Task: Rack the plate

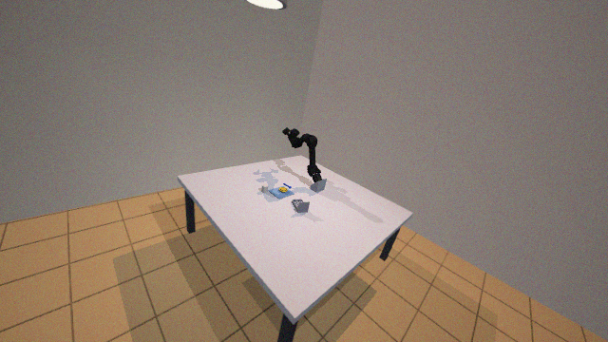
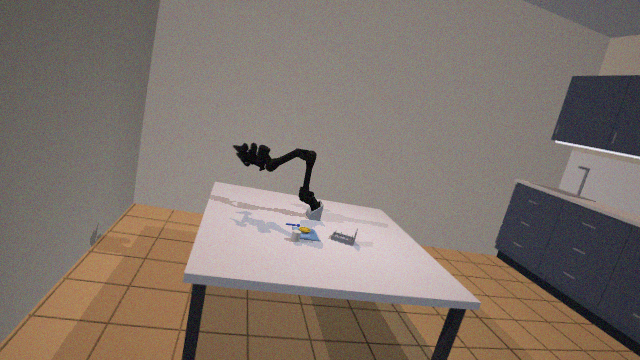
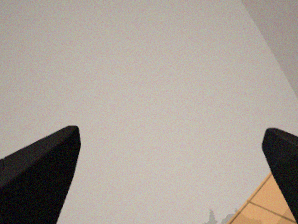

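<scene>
Now: gripper tip 35 cm short of the yellow plate, 49 cm to the right of it and 30 cm above it. Round my gripper tip: grey dish rack 35 cm ahead, 71 cm to the left, 29 cm below; then blue mat 37 cm ahead, 50 cm to the left, 31 cm below.
</scene>
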